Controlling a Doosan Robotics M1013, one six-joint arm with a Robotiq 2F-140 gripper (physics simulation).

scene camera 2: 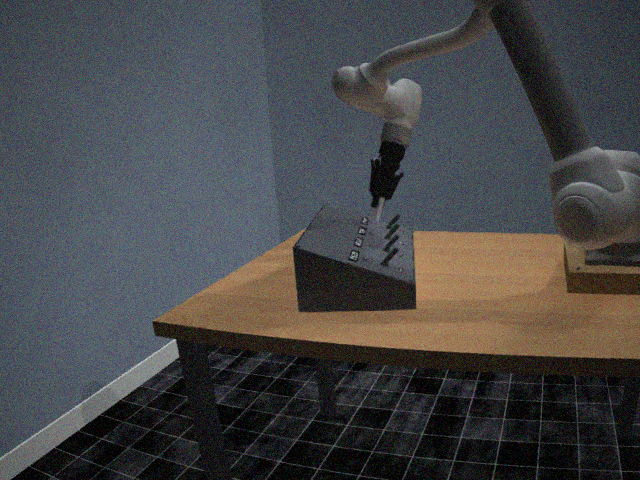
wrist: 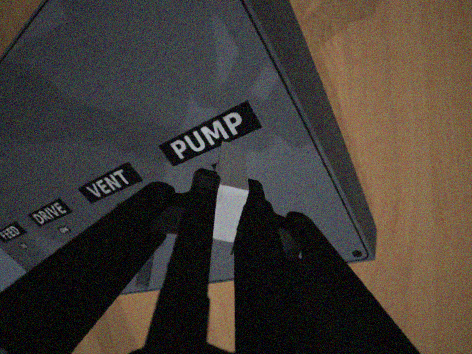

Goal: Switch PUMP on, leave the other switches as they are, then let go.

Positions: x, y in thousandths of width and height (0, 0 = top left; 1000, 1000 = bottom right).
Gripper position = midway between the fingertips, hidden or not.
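My gripper (scene camera 2: 584, 459), also in the wrist view (wrist: 482, 462). Dark sloped switch box (wrist: 221, 295) in sight.
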